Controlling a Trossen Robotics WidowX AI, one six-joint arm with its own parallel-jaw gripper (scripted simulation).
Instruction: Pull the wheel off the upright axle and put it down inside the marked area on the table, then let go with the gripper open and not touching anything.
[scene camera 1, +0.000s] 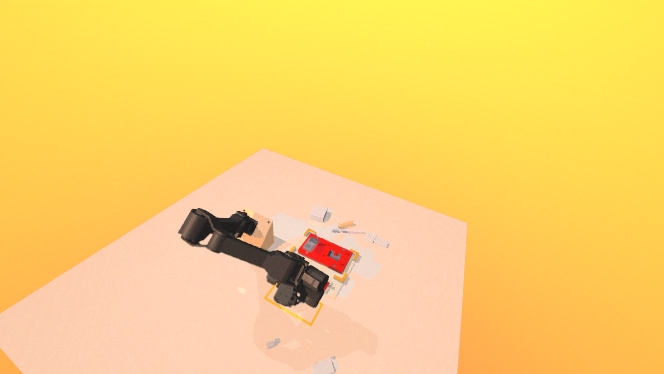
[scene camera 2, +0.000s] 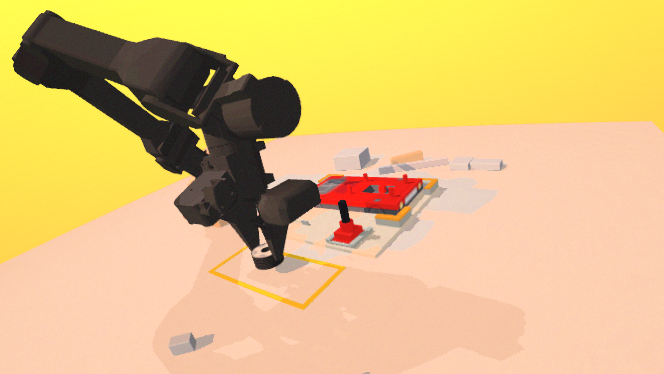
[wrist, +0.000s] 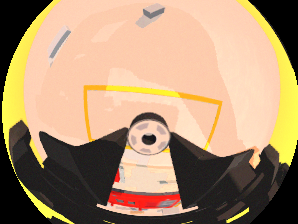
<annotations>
my gripper: scene camera 1; scene camera 2; wrist 148, 134
red board: scene camera 1 319, 250; scene camera 2; wrist
same spot on red board: (wrist: 139, 200) = (scene camera 2: 348, 196)
same spot on my gripper: (scene camera 1: 285, 295) = (scene camera 2: 201, 189)
</annotations>
